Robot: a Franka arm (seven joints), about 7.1 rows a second.
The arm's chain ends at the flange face. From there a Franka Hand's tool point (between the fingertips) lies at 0.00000 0.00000 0.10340 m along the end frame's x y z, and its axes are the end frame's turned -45 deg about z.
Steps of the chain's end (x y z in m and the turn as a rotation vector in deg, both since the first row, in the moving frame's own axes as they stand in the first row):
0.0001, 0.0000, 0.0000, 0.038, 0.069, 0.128
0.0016, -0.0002, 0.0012, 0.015, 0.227, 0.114
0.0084, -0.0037, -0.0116, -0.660, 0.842, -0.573
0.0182, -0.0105, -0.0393, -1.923, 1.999, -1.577
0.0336, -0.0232, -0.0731, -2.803, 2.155, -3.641
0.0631, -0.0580, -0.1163, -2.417, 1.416, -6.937
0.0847, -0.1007, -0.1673, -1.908, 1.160, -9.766
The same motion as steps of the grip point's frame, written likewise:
0.0002, 0.0001, 0.0000, -0.022, 0.076, 0.128
0.0016, 0.0013, 0.0012, -0.150, 0.171, 0.114
0.0088, 0.0052, -0.0116, -1.062, 0.129, -0.573
0.0205, 0.0104, -0.0394, -2.773, 0.054, -1.577
0.0395, 0.0137, -0.0733, -3.506, -0.458, -3.641
0.0847, 0.0086, -0.1164, -2.710, -0.708, -6.937
0.1305, -0.0073, -0.1674, -2.169, -0.529, -9.766

